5 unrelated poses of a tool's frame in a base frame.
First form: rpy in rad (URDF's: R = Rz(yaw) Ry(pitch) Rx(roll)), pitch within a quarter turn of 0, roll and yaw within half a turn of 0; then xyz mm.
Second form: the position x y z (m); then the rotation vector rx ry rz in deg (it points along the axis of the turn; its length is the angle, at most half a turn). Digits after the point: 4 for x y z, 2 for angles.
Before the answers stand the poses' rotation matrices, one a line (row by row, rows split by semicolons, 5 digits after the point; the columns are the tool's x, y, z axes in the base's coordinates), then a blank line. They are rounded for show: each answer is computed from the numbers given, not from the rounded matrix.
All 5 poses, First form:
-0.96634 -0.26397 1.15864 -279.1 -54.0 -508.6
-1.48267 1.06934 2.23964 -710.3 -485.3 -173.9
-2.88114 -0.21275 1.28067 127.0 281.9 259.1
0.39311 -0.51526 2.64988 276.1 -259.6 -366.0
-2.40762 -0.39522 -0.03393 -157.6 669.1 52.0
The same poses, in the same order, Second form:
0.38671 -0.43472 -0.81331; 0.88452 0.42437 0.19374; 0.26092 -0.79431 0.54863
-0.29807 0.47258 -0.82935; 0.37713 -0.73985 -0.55712; -0.87688 -0.47884 0.04231
0.27962 0.94145 -0.18839; 0.93660 -0.22432 0.26917; 0.21115 -0.25171 -0.94449
-0.76707 -0.26973 0.58211; 0.41084 -0.90340 0.12278; 0.49276 0.33333 0.80379
0.92238 0.23255 0.30844; -0.03131 -0.75084 0.65974; 0.38501 -0.61819 -0.68528

-0.2791 -0.0540 -0.5086 -40.00 -43.48 53.40
-0.7103 -0.4853 -0.1739 104.28 63.32 -127.14
0.1270 0.2819 0.2591 -127.62 -97.89 -1.19
0.2761 -0.2596 -0.3660 46.62 19.78 150.68
-0.1576 0.6691 0.0520 -136.08 -8.15 -28.10

